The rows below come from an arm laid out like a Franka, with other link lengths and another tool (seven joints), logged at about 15 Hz.
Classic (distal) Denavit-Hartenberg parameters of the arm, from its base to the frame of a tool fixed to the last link. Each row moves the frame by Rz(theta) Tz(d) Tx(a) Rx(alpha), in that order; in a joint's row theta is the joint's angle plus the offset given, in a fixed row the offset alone. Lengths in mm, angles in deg.
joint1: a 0, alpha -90, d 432.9, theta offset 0
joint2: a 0, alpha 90, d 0, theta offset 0
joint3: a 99.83, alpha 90, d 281.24, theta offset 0
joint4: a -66.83, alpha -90, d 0, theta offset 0
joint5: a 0, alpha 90, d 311.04, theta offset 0
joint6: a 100.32, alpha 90, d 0, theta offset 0
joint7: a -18.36, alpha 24.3, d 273.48, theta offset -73
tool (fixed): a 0, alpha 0, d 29.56, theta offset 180
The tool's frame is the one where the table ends.
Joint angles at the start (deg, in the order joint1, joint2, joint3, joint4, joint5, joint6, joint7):
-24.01 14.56 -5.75 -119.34 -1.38 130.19 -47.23
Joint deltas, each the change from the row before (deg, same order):
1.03 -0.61 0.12 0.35 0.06 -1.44 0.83
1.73 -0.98 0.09 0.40 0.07 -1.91 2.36
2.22 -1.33 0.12 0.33 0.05 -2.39 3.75
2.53 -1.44 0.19 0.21 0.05 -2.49 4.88
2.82 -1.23 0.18 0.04 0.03 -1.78 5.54
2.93 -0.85 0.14 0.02 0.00 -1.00 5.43
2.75 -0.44 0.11 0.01 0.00 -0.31 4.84
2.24 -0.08 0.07 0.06 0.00 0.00 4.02
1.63 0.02 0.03 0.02 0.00 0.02 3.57
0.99 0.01 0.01 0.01 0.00 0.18 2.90
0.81 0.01 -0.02 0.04 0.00 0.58 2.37
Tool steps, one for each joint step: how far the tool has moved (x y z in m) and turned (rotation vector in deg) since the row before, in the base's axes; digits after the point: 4 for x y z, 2 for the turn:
0.0033 0.0104 0.0056 0.26 0.37 0.23
0.0049 0.0164 0.0086 0.16 0.41 -0.65
0.0041 0.0217 0.0108 0.10 0.61 -1.51
0.0028 0.0255 0.0110 -0.03 0.75 -2.25
0.0036 0.0271 0.0090 -0.34 0.49 -2.58
0.0050 0.0267 0.0065 -0.55 0.14 -2.35
0.0055 0.0245 0.0036 -0.58 -0.14 -1.95
0.0045 0.0198 0.0011 -0.49 -0.16 -1.68
0.0023 0.0146 0.0001 -0.42 -0.05 -1.88
0.0019 0.0089 0.0002 -0.36 -0.21 -1.88
0.0039 0.0068 0.0008 -0.33 -0.64 -1.55

